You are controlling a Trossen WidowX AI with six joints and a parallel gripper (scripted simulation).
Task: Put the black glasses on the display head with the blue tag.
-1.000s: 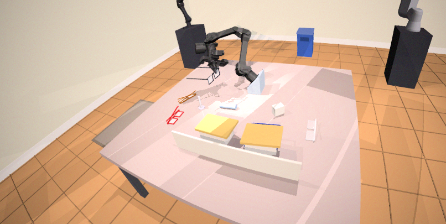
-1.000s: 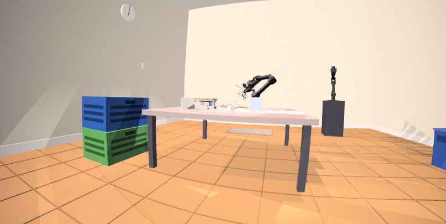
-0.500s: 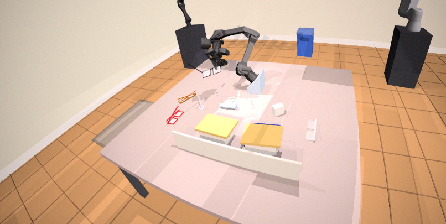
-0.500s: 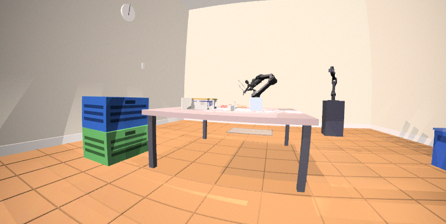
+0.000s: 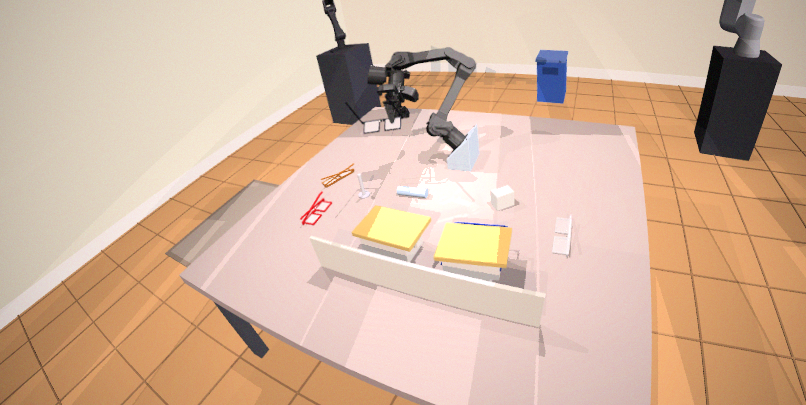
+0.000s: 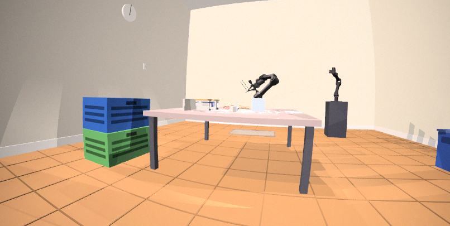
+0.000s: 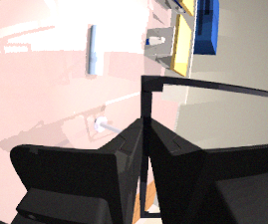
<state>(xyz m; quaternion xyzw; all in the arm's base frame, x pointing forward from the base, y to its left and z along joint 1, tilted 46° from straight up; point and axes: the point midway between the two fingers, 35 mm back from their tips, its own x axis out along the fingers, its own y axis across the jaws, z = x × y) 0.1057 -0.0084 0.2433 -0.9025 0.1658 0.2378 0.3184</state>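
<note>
My gripper tip is 9 cm short of the pale blue cylinder, 10 cm to the right of it and 20 cm above it. From my gripper tip the other things lie so: round stand (15 cm ahead, 7 cm to the right, 19 cm below); white cube (4 cm ahead, 39 cm to the left, 19 cm below); low white wall (45 cm ahead, 32 cm to the left, 16 cm below).
</note>
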